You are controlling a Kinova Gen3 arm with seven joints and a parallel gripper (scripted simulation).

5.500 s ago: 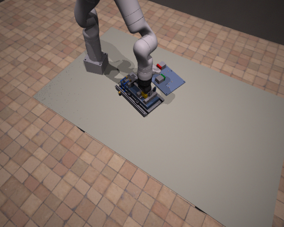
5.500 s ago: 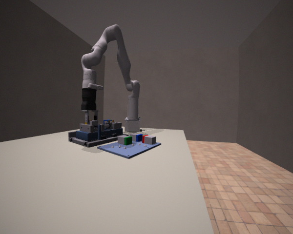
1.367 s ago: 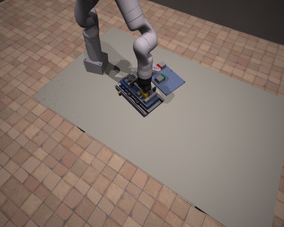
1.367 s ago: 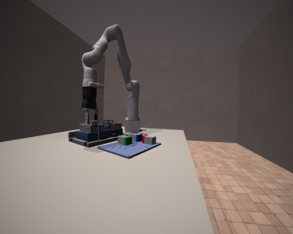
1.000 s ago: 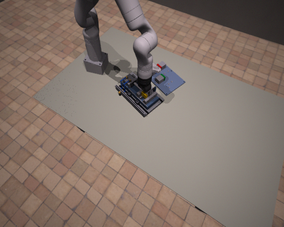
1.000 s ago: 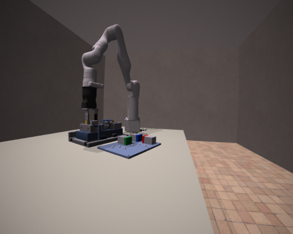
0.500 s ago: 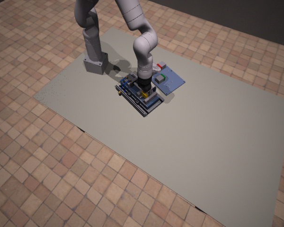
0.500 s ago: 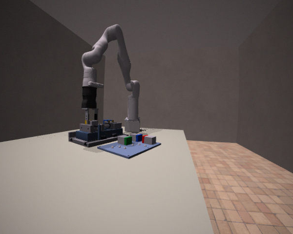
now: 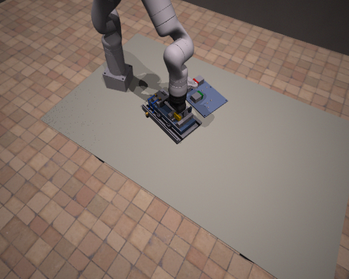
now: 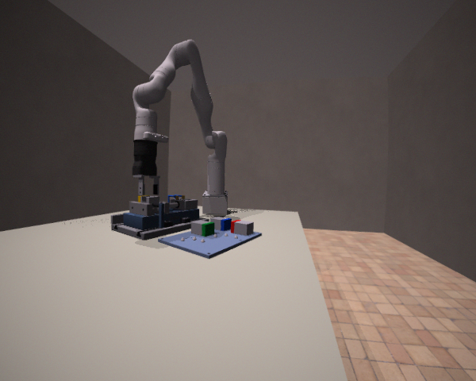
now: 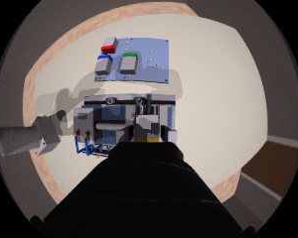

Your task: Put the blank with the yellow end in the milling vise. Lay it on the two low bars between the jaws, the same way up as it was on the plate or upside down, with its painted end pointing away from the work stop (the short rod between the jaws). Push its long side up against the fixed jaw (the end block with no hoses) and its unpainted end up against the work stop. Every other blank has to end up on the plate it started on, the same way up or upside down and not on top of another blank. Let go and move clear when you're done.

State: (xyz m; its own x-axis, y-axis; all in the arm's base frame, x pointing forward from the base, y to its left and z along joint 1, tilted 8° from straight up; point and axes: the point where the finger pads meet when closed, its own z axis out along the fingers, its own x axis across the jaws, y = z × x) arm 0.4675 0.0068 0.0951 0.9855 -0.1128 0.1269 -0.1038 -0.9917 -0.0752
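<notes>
Right now the yellow-ended blank is 40 mm below my hand. Also, from my hand: green-ended blank (190 mm to the left, 110 mm below, 40 mm behind); fixed jaw (60 mm below, 30 mm ahead); milling vise (100 mm below, 70 mm behind, 10 mm to the left).
</notes>
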